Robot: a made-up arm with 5 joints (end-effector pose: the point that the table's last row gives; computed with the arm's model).
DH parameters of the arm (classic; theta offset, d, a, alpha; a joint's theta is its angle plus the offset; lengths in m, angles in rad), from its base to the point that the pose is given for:
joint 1: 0 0.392 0 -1.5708
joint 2: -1.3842 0 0.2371 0
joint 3: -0.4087 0 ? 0
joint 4: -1.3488 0 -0.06 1.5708
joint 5: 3.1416 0.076 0 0
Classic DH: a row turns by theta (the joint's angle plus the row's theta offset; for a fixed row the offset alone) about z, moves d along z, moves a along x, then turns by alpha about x.
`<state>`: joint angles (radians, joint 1 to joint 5).
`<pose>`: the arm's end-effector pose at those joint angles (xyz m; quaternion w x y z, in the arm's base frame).
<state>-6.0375 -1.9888 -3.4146 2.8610 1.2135</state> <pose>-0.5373 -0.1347 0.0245 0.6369 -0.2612 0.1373 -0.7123</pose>
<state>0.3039 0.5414 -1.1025 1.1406 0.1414</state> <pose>0.5073 0.1591 0.1057 0.0631 0.9552 0.0778 -0.2786</pose>
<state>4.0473 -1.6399 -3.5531 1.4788 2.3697</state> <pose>0.4456 0.5682 0.1166 0.0641 -0.1888 -0.2101 -0.9571</pose>
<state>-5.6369 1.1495 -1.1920 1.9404 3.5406</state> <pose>0.2193 0.1655 -0.0850 0.7043 0.0718 -0.5781 0.4057</pose>
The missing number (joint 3, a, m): -0.5177
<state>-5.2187 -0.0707 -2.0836 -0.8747 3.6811</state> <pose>0.1624 0.2929 1.0832 0.6942 -0.0146 0.0543 0.7176</pose>
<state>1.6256 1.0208 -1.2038 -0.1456 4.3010</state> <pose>-0.0278 0.5062 -0.0521 0.0290 -0.2279 0.9598 0.1610</pose>
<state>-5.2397 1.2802 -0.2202 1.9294 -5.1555</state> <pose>-0.1106 -0.1899 0.1363 0.8820 0.0760 -0.0032 -0.4650</pose>
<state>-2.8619 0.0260 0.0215 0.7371 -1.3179</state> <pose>-0.1237 -0.0355 0.0178 0.3319 -0.6621 0.6446 -0.1896</pose>
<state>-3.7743 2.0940 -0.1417 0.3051 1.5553</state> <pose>0.3452 -0.2532 0.3214 0.8094 0.3802 0.1964 0.4023</pose>
